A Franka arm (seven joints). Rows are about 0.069 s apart.
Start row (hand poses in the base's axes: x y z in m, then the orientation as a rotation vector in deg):
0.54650, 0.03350, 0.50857, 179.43, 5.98, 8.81
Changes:
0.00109, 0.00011, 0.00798, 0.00, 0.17, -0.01
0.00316, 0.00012, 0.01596, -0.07, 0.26, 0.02
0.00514, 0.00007, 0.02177, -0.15, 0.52, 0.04
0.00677, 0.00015, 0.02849, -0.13, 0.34, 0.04
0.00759, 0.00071, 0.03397, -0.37, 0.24, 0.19
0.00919, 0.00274, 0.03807, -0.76, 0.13, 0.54
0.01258, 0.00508, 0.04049, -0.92, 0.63, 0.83
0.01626, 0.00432, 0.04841, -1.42, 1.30, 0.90
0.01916, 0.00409, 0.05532, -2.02, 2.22, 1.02
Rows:
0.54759, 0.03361, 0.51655, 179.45, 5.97, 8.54
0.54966, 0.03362, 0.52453, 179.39, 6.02, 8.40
0.55164, 0.03357, 0.53034, 179.34, 6.05, 7.98
0.55327, 0.03365, 0.53706, 179.34, 6.05, 8.27
0.55409, 0.03421, 0.54254, 179.09, 6.29, 8.40
0.55569, 0.03624, 0.54664, 178.68, 6.86, 8.53
0.55908, 0.03858, 0.54906, 178.57, 7.32, 7.74
0.56276, 0.03782, 0.55698, 178.14, 7.45, 6.65
0.56566, 0.03759, 0.56389, 177.61, 7.66, 5.17

